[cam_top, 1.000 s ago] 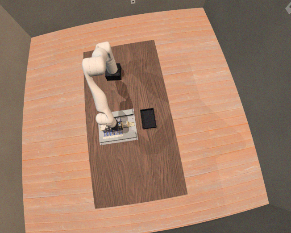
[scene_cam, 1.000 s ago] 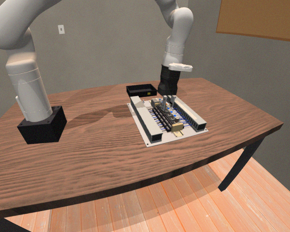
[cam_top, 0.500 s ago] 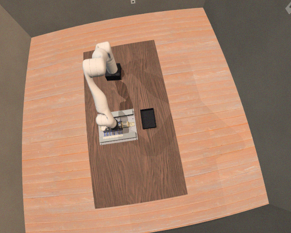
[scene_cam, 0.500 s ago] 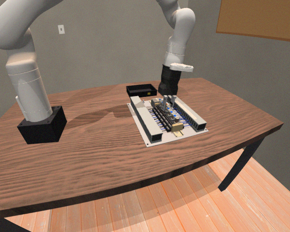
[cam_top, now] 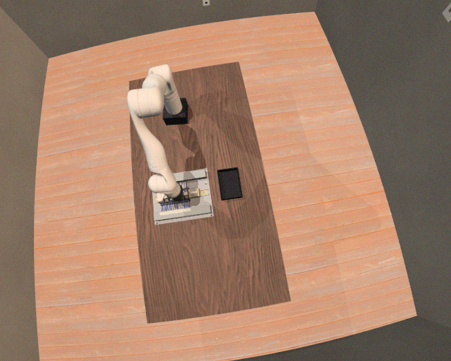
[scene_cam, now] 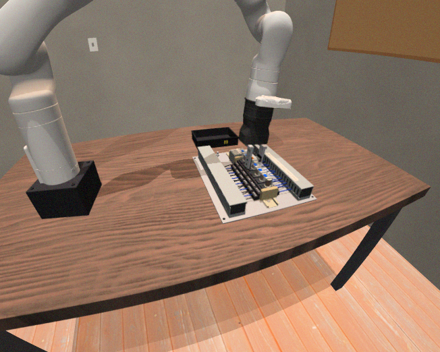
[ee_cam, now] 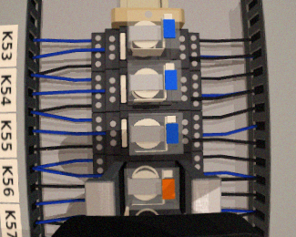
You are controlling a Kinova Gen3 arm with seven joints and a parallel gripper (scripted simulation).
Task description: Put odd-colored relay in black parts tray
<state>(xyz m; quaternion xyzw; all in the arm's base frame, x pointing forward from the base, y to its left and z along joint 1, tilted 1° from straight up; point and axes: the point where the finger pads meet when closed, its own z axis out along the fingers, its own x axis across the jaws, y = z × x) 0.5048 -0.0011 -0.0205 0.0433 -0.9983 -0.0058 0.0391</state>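
Right now my hand is 1 cm above the grey relay. Round my hand: relay panel 4 cm below, 2 cm to the left; black parts tray 29 cm to the left, 5 cm below, 5 cm behind.
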